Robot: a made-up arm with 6 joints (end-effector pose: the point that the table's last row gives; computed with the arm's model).
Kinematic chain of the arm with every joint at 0, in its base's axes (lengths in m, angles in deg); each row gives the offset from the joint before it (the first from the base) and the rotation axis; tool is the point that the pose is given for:
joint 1: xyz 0 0 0.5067 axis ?
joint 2: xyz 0.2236 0 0 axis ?
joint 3: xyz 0 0 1.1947 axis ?
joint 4: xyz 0 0 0.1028 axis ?
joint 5: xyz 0.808 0 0 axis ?
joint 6: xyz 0.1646 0 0 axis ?
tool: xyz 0 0 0
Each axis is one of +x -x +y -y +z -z.
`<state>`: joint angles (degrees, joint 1 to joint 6).
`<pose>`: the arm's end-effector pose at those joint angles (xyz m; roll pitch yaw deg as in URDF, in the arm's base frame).
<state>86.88 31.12 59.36 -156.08 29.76 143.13</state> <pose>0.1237 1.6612 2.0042 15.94 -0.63 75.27</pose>
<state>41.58 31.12 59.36 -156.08 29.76 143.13</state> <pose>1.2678 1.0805 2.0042 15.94 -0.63 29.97</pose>
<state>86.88 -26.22 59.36 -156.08 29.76 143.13</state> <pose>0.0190 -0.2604 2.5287 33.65 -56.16 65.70</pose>
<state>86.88 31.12 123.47 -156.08 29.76 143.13</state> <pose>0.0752 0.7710 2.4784 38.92 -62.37 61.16</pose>
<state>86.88 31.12 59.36 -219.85 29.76 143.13</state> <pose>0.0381 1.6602 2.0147 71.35 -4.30 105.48</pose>
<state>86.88 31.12 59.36 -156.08 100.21 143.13</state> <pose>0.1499 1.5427 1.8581 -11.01 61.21 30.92</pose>
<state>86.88 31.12 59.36 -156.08 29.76 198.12</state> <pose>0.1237 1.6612 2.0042 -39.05 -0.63 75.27</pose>
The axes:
joint 1: +z
joint 2: +y
joint 3: -y
joint 4: -x
joint 5: -y
joint 6: -x

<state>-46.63 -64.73 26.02 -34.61 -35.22 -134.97</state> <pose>-0.5746 0.6867 1.9588 134.22 -55.39 -11.40</pose>
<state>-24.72 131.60 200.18 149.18 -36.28 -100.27</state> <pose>1.1482 -0.5835 0.6573 68.15 -69.40 -145.23</pose>
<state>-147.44 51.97 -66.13 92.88 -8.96 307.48</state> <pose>-0.6875 -0.4086 0.3375 156.14 61.05 51.31</pose>
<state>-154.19 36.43 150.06 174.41 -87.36 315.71</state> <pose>-0.3329 -0.1432 2.1083 46.68 20.87 31.79</pose>
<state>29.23 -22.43 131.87 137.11 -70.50 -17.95</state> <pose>-0.9116 -0.6311 1.7902 62.22 28.53 -103.87</pose>
